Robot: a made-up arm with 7 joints. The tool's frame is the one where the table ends. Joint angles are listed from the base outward.
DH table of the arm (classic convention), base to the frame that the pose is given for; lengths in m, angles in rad. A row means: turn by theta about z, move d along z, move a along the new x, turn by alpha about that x. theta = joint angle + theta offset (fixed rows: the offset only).
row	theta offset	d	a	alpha
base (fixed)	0	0.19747	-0.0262	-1.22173
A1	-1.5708	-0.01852	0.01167	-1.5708
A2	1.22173	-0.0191	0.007	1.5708
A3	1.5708	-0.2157	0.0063	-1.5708
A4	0	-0.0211	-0.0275	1.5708
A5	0	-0.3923	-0.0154	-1.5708
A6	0	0.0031	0.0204	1.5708
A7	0	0.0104	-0.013	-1.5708
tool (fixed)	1.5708	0.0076	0	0
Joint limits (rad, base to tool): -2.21..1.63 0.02..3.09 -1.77..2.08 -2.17..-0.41 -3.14..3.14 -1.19..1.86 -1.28..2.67
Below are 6 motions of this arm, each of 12 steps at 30 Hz.
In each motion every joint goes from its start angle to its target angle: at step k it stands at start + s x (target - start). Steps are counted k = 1, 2, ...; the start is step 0. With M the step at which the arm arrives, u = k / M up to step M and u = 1 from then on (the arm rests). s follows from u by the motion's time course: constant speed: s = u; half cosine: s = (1 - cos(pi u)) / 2; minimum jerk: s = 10 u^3 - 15 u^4 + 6 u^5.
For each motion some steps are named. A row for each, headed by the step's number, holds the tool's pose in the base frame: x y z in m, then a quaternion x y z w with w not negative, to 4 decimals.
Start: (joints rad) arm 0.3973 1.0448 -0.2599 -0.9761 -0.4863 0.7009 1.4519
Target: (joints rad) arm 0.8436 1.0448 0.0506 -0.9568 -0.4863 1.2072 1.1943
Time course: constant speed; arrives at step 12
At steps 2, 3, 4, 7, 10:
2: 0.0391 0.3576 -0.1946 -0.2916 -0.0846 0.6932 0.6537
3: 0.0250 0.3636 -0.1916 -0.2609 -0.0918 0.7117 0.6457
4: 0.0109 0.3695 -0.1880 -0.2297 -0.0986 0.7295 0.6367
7: -0.0314 0.3864 -0.1743 -0.1334 -0.1162 0.7773 0.6037
10: -0.0732 0.4018 -0.1559 -0.0345 -0.1302 0.8162 0.5618

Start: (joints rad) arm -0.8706 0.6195 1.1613 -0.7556 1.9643 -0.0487 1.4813
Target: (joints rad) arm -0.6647 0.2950 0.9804 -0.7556 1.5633 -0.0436 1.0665
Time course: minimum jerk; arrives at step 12
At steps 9, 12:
9: 0.4005 0.2524 -0.0275 0.6717 0.3138 0.1955 0.6419
12: 0.4008 0.2364 -0.0456 0.7010 0.3230 0.1613 0.6151

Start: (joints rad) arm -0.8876 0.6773 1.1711 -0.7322 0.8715 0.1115 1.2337
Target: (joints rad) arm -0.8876 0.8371 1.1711 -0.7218 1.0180 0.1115 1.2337
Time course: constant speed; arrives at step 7
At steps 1, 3, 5, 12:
1: 0.3520 0.3911 0.1529 0.8026 0.3307 0.2730 0.4148
3: 0.3388 0.4048 0.1688 0.7932 0.3301 0.2966 0.4170
5: 0.3250 0.4175 0.1849 0.7837 0.3285 0.3202 0.4187
12: 0.3106 0.4294 0.2012 0.7741 0.3260 0.3437 0.4200

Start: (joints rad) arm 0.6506 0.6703 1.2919 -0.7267 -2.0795 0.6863 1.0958
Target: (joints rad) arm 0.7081 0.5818 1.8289 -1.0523 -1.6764 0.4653 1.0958
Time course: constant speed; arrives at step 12
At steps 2, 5, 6, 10, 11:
2: -0.2383 0.4650 -0.0029 0.2082 -0.1088 0.8246 0.5146
5: -0.2560 0.4632 0.0385 0.1662 -0.1870 0.8399 0.4817
6: -0.2630 0.4612 0.0527 0.1537 -0.2135 0.8420 0.4711
10: -0.2949 0.4450 0.1107 0.1121 -0.3200 0.8359 0.4316
11: -0.3036 0.4388 0.1252 0.1041 -0.3465 0.8310 0.4226

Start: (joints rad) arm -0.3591 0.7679 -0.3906 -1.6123 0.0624 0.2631 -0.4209
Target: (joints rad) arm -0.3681 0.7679 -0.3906 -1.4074 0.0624 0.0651 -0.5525
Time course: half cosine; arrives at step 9
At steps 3, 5, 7, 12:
3: 0.3914 -0.0113 0.0410 -0.1573 0.0718 -0.1104 0.9787
5: 0.3968 0.0079 0.0248 -0.1358 0.0670 -0.1105 0.9823
7: 0.4001 0.0251 0.0106 -0.1167 0.0628 -0.1105 0.9850
12: 0.4010 0.0319 0.0051 -0.1091 0.0611 -0.1104 0.9860

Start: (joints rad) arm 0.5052 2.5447 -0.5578 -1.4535 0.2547 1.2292 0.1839
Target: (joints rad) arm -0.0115 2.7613 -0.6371 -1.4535 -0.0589 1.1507 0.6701
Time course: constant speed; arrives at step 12
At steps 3, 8, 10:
3: 0.2600 0.3698 0.2271 0.4748 -0.0259 0.6121 0.6319
8: 0.2689 0.3451 0.3130 0.4319 -0.1874 0.5690 0.6742
10: 0.2655 0.3348 0.3475 0.4144 -0.2483 0.5472 0.6836

